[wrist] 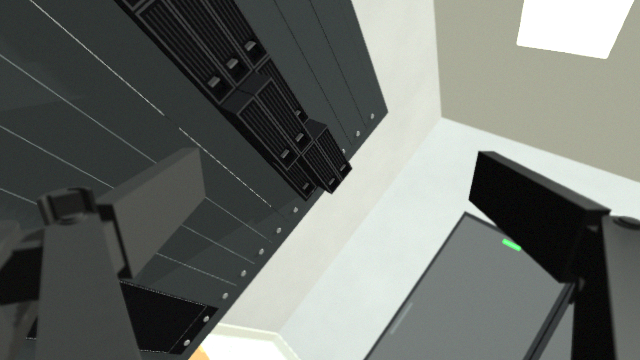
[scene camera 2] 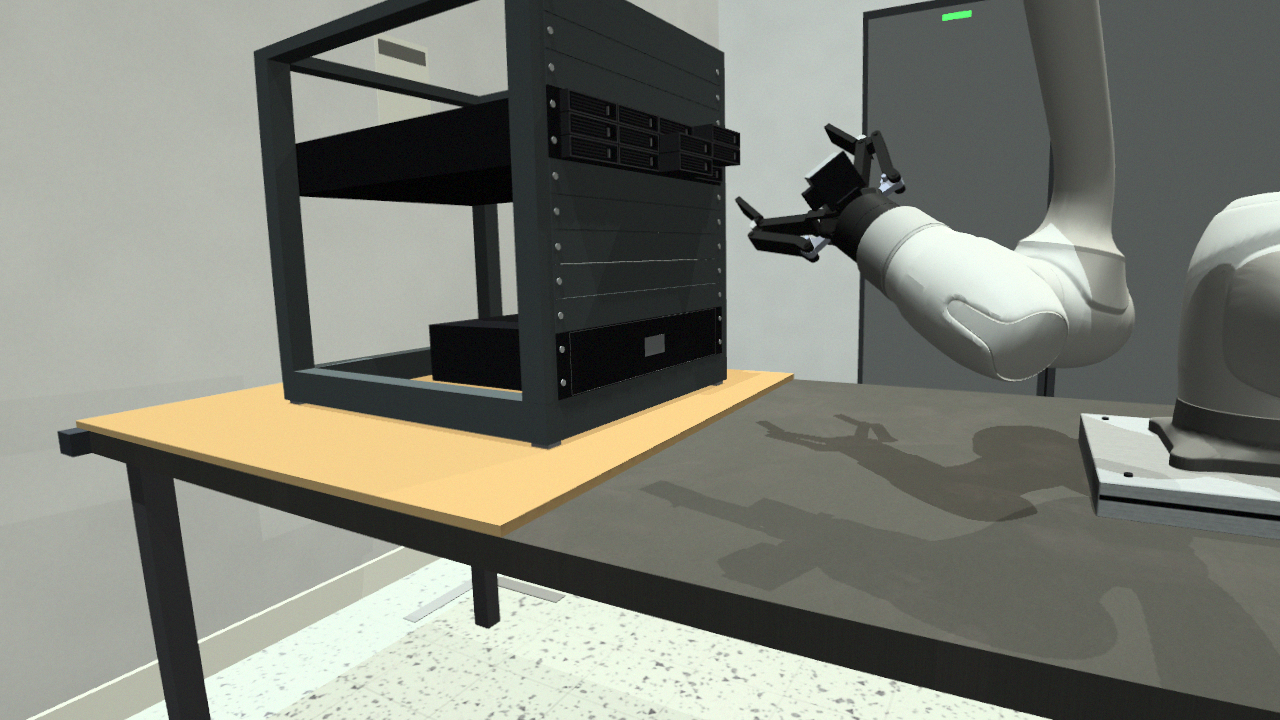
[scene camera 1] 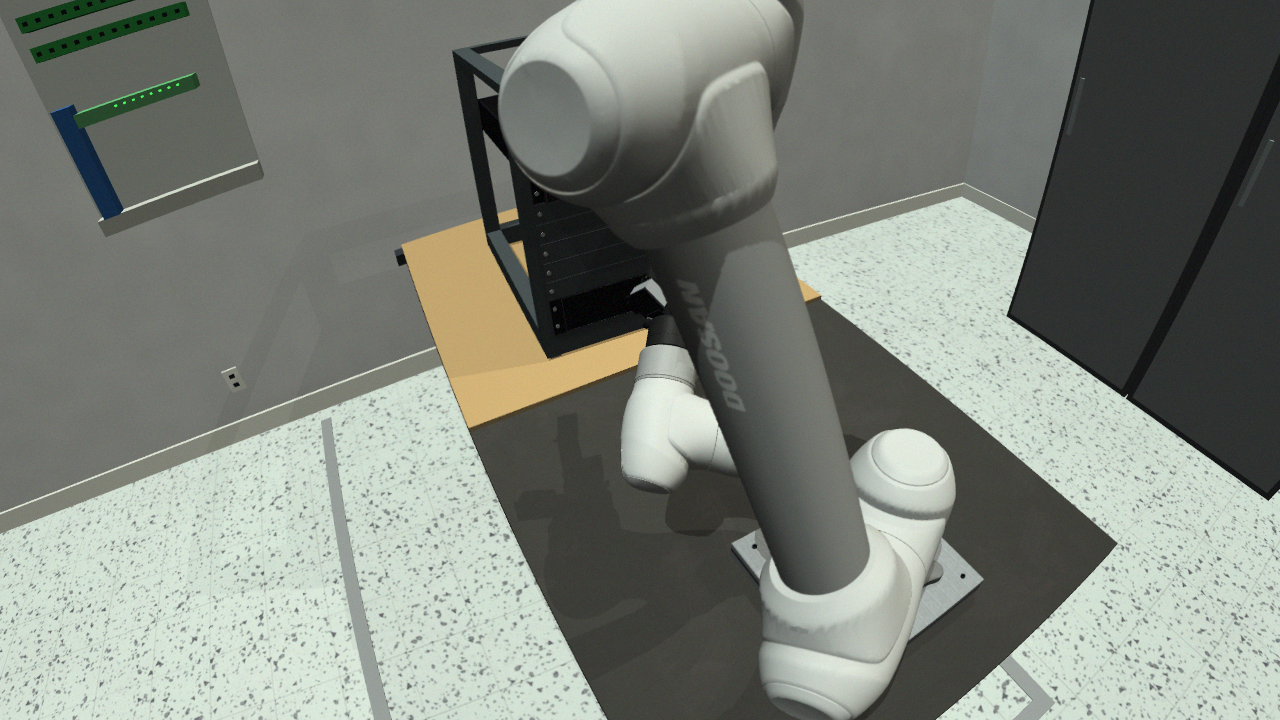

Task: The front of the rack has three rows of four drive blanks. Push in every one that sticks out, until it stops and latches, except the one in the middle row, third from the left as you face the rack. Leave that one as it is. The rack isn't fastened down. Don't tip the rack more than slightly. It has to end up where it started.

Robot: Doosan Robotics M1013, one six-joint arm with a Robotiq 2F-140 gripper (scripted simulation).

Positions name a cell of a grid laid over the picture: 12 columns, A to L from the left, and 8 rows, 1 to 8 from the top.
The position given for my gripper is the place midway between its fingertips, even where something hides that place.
I see my gripper (scene camera 2: H2), a black rack (scene camera 2: F4) and a drive blank (wrist: F4).
The black rack shows as well in the wrist view (wrist: B3) and in scene camera 1 (scene camera 1: F4). My gripper also shows in the wrist view (wrist: G4).
